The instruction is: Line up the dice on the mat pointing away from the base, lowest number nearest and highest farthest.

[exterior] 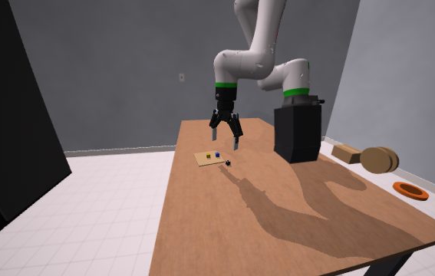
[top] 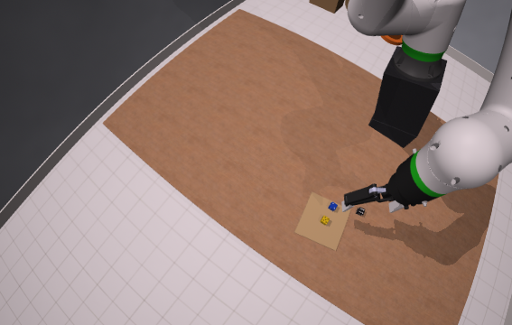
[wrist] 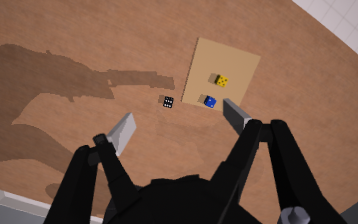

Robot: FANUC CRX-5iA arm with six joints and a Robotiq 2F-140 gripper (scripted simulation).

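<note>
Right now my hand is 2 cm past the black die, 1 cm to the right of it and 11 cm above it. Round my hand: blue die (2 cm ahead, 7 cm to the right, 10 cm below); then yellow die (7 cm ahead, 7 cm to the right, 10 cm below); then tan mat (7 cm ahead, 7 cm to the right, 12 cm below).
</note>
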